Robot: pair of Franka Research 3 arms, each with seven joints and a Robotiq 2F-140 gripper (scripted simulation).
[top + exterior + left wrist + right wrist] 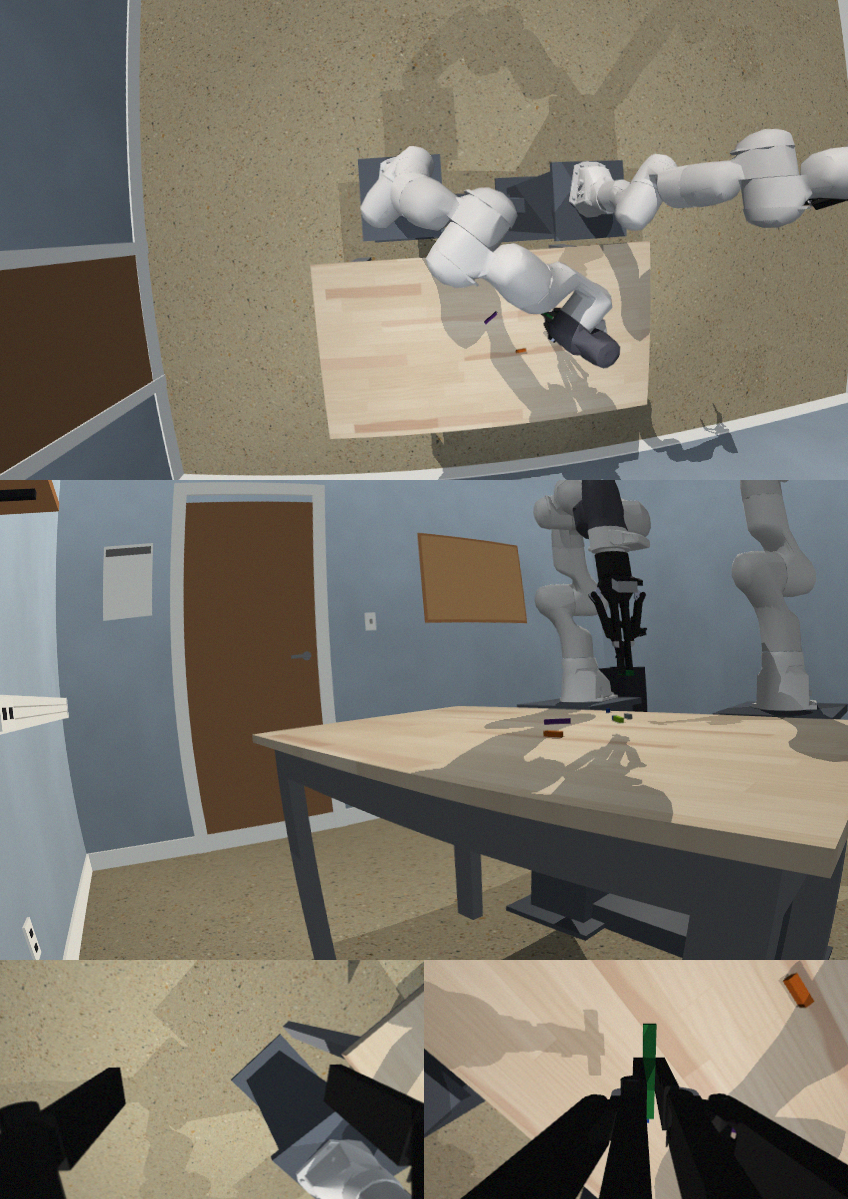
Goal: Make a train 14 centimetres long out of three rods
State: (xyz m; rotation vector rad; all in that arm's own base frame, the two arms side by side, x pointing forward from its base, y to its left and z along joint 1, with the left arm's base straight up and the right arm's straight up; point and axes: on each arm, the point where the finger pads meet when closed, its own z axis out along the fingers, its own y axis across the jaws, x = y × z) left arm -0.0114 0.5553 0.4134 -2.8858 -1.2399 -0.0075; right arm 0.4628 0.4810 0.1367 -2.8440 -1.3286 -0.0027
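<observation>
The lime rod is 40 mm behind my right hand, 60 mm to the right of it and 130 mm below it. Also, from my right hand: grey rod: 90 mm behind, 70 mm to the right, 130 mm below; purple rod: 40 mm ahead, 170 mm to the right, 130 mm below; green rod: 30 mm below.
</observation>
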